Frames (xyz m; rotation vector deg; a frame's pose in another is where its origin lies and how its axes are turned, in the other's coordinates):
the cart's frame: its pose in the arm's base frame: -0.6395 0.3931 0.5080 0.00 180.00 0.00
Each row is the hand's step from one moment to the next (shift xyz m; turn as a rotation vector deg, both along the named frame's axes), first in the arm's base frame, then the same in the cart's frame.
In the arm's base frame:
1: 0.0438 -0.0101 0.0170 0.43 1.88 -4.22
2: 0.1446 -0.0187 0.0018 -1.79 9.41 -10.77
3: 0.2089 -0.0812 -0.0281 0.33 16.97 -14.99
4: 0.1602 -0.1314 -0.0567 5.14 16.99 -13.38
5: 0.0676 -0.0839 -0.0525 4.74 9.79 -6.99
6: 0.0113 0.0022 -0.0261 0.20 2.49 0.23
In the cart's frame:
1: -0.0438 -0.0101 -0.0170 -0.43 1.88 4.22
2: -0.1446 -0.0187 -0.0018 1.79 9.41 10.77
3: -0.2089 -0.0812 0.0281 -0.33 16.97 14.99
4: -0.1602 -0.1314 0.0567 -5.14 16.99 13.38
5: -0.0676 -0.0839 0.0525 -4.74 9.79 6.99
6: -0.0113 0.0022 0.0261 -0.20 2.49 -0.23

